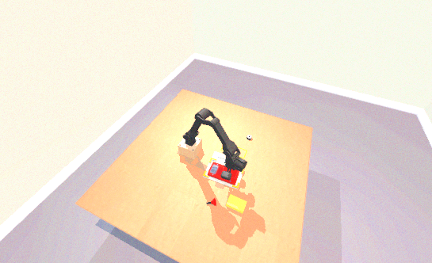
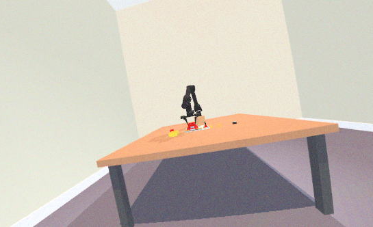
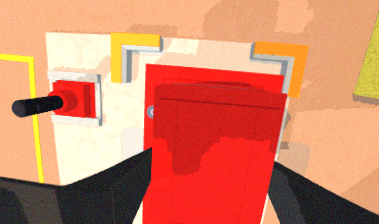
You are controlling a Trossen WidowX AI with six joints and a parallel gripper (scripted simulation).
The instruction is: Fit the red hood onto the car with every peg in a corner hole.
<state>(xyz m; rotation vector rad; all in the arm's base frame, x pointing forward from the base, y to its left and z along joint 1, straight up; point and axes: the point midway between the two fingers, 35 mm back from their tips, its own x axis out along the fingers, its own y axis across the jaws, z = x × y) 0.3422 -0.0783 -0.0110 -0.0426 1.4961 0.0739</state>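
Right now the red hood is 10 mm above my gripper tip. Round my gripper tip: black-and-white wheel (390 mm to the left, 40 mm below, 20 mm ahead); yellow block (160 mm to the right, 110 mm ahead, 40 mm below); white jig board (40 mm below, 40 mm behind, 30 mm to the left).
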